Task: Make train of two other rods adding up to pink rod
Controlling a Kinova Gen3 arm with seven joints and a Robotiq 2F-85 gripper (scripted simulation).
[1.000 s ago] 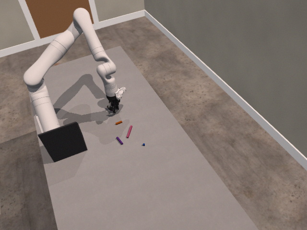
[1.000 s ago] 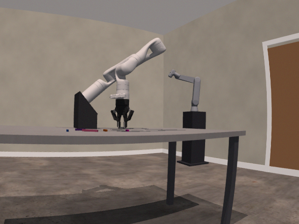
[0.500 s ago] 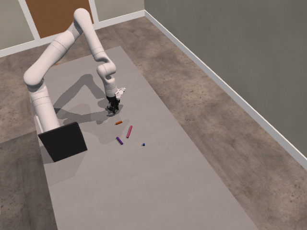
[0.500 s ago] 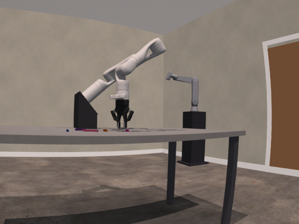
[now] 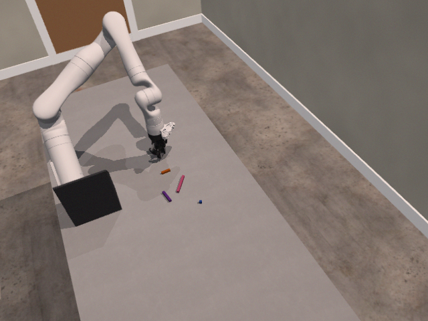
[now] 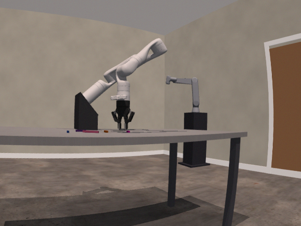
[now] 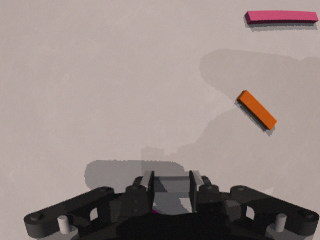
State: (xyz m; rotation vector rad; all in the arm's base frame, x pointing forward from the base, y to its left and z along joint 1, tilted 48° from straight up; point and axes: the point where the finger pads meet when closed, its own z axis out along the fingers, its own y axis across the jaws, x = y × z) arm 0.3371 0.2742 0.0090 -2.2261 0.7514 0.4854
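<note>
Right now my hand is 20 mm above the grey rod. The rest, counted from my hand: orange rod 90 mm to the right, 30 mm below; then magenta rod 40 mm to the left, 30 mm below, 20 mm behind; then pink rod 190 mm to the right, 40 mm ahead, 30 mm below.
</note>
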